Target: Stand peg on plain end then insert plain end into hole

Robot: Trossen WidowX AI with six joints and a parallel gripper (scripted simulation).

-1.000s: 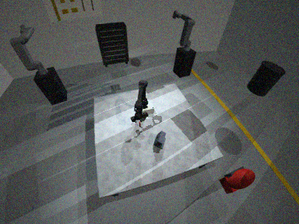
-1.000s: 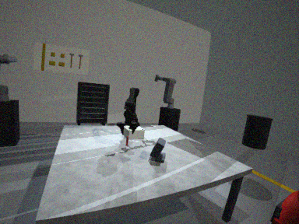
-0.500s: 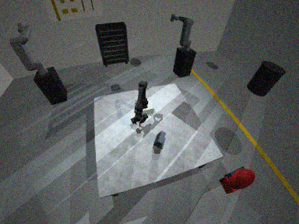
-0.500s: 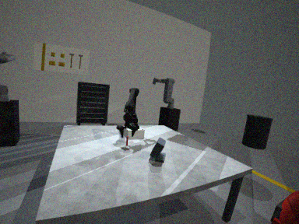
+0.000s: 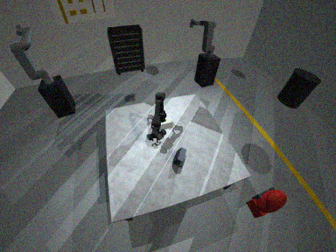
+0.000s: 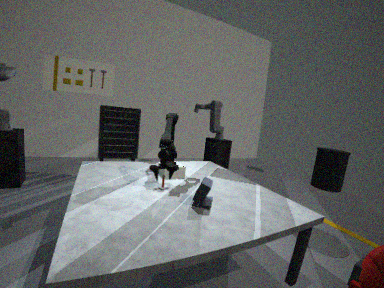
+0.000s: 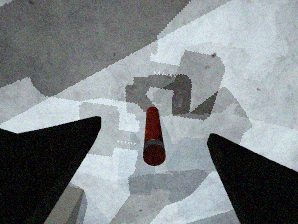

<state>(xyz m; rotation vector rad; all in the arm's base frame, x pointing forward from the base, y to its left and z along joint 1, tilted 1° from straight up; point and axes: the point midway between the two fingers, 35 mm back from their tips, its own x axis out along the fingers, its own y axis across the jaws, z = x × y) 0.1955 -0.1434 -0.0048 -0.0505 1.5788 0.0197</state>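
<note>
My gripper tip is 1 cm below the red peg. The rest, counted from my gripper tip: sloped panel 28 cm ahead, 11 cm to the left, 3 cm above.
</note>
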